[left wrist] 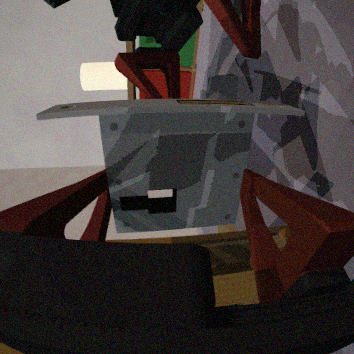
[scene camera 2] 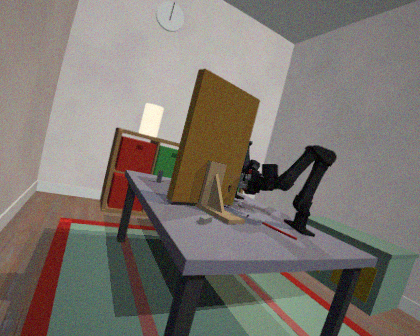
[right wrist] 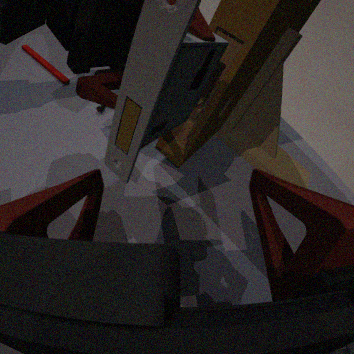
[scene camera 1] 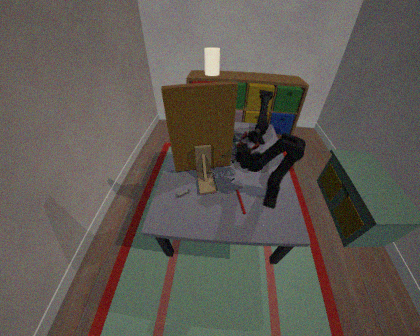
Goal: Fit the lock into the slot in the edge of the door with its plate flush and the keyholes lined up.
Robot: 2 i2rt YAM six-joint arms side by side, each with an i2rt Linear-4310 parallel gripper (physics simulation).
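Places are measured from the left arm's base along level axes (x ahead, y left, z up), in metres.
Pixels of known places: left gripper, fingertip midpoint: (left wrist: 176, 176) (scene camera 2: 243, 180) (right wrist: 177, 87); right gripper, fingertip midpoint: (left wrist: 203, 93) (right wrist: 176, 176); left arm's base, link origin: (scene camera 2: 298, 228) (scene camera 1: 271, 194).
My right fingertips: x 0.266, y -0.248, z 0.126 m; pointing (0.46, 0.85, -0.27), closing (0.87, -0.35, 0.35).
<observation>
Ahead of a thing's pixels: the offset from my right fingertips to its middle.
The lock {dx +0.011, dy +0.059, dz +0.025 m} (left wrist: 175, 160) (right wrist: 145, 85) is a grey box with a long pale face plate and a black cut-out. My left gripper (left wrist: 176, 176) is shut on its body, one red finger at each side. The brown door {dx +0.229, dy +0.203, dz +0.173 m} (scene camera 1: 200, 125) (scene camera 2: 215, 135) (right wrist: 247, 17) stands upright. In the left wrist view the lock's far end lies close to the door's edge; the whole body shows, with its plate away from the door. Contact with the slot cannot be made out. My right gripper (right wrist: 176, 176) is open and empty, near the plate's lower end in the right wrist view.
A wooden stand (scene camera 1: 206, 186) (scene camera 2: 231, 218) props the door on the table (scene camera 1: 200, 220) (scene camera 2: 280, 260). A small grey piece {dx +0.244, dy +0.461, dz -0.115 m} (scene camera 1: 182, 193) (scene camera 2: 204, 220) and a red rod {dx -0.098, dy +0.373, dz -0.123 m} (scene camera 1: 241, 201) (scene camera 2: 279, 231) (right wrist: 45, 63) lie on the table. A small dark piece {dx +0.003, dy +0.228, dz -0.123 m} (right wrist: 101, 108) lies near the left fingers.
</observation>
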